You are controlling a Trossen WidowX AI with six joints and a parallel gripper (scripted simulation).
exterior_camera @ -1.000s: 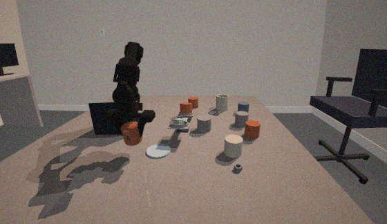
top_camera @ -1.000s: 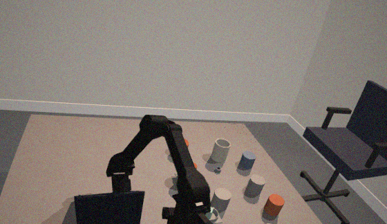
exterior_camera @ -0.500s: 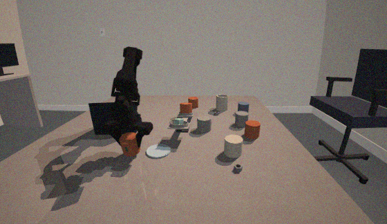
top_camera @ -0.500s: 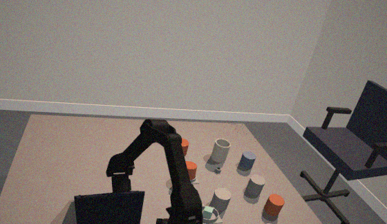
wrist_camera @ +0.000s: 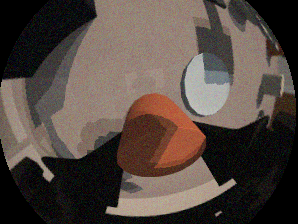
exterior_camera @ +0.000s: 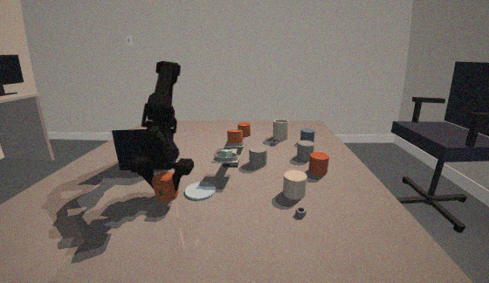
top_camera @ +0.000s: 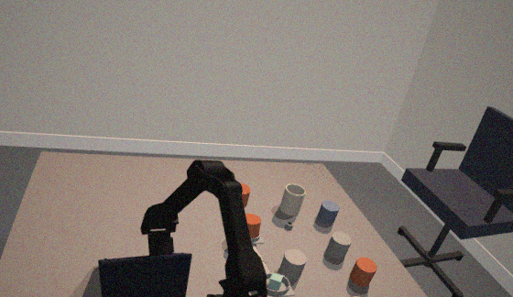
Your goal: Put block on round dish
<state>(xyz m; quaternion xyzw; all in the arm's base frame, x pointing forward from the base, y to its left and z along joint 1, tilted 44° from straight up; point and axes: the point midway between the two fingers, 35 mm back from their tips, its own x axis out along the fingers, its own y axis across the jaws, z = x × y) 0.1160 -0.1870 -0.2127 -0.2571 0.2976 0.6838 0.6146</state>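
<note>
Right now my gripper tip is 18 cm short of the pale green block, 15 cm to the right of it and 6 cm below it. From my gripper tip the other things lie so: balance beam (27 cm to the left, 18 cm ahead, 1 cm above); balance (27 cm to the left, 18 cm ahead); round pale dish (10 cm ahead, 4 cm to the left, 2 cm below).
</note>
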